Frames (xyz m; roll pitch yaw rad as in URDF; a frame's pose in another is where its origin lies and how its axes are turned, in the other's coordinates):
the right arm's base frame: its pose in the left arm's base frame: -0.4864 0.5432 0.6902 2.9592 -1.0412 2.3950
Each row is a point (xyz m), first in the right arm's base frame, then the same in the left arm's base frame.
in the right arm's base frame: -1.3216 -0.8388 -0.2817
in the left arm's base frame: -0.5121 -0.6264 -0.3873
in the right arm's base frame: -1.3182 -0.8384 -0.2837
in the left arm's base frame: -0.5121 -0.6264 -0.3833
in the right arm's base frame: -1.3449 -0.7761 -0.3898
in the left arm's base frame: -0.4004 -0.6725 -0.3479
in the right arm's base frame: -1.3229 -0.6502 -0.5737
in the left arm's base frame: -0.2181 -0.7179 -0.2260
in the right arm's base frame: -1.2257 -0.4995 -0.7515
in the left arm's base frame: -0.0473 -0.7180 -0.0400
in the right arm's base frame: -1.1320 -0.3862 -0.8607
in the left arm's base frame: 0.0612 -0.6936 0.1055
